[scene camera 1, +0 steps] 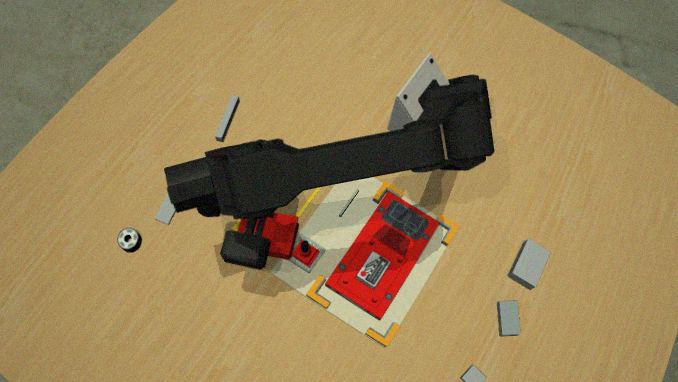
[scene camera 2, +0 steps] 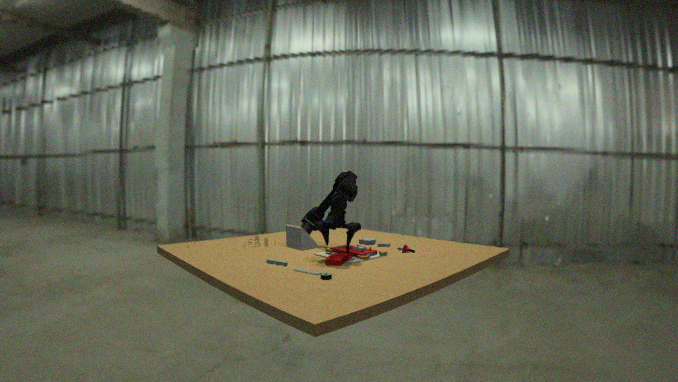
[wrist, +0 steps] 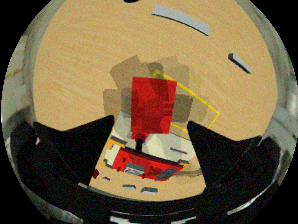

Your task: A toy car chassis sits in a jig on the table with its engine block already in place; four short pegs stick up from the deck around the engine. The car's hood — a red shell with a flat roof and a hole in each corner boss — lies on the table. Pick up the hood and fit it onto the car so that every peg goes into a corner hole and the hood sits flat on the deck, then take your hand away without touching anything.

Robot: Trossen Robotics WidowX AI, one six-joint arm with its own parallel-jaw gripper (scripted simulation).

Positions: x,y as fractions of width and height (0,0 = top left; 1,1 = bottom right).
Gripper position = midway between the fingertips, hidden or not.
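Open and holding nothing, the gripper (scene camera 1: 0.39,0.58) can be seen in the wrist view (wrist: 0.51,0.55) as well. A red hood (scene camera 1: 0.42,0.60) is part of the scene too, and the wrist view (wrist: 0.51,0.45) shows the hood again.
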